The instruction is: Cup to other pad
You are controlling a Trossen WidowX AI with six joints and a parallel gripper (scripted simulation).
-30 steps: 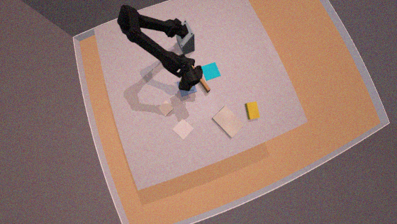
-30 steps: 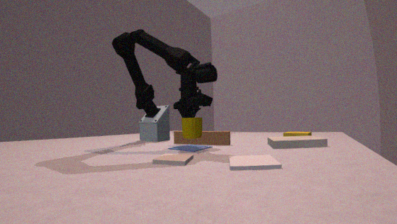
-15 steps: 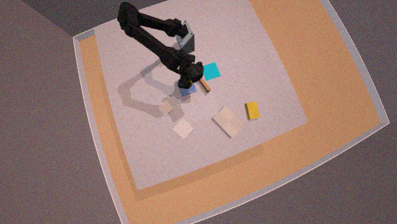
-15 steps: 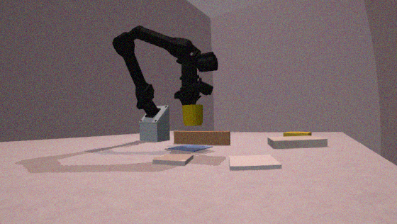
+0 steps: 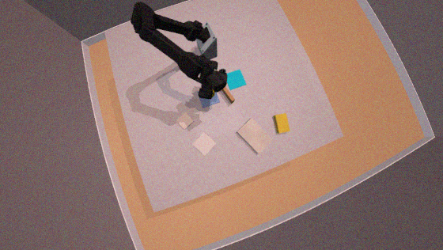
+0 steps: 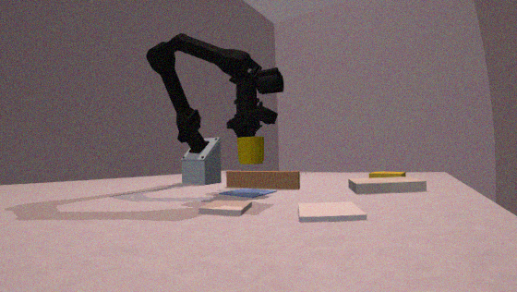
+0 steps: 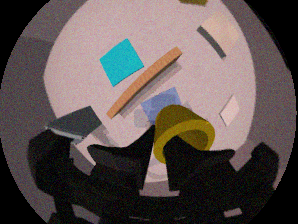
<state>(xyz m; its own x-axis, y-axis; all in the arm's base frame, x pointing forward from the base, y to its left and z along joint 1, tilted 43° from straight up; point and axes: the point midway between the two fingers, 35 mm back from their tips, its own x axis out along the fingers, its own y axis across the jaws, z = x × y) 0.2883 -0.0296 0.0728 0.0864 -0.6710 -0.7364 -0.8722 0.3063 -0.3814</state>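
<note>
Now: the cyan pad 4 cm behind my gripper tip, 17 cm to the left of it and 12 cm below it. Round my gripper tip: blue pad (2 cm ahead, 2 cm to the right, 12 cm below); brown wooden bar (1 cm behind, 8 cm to the left, 9 cm below); yellow cup (2 cm ahead, 2 cm to the right).
</note>
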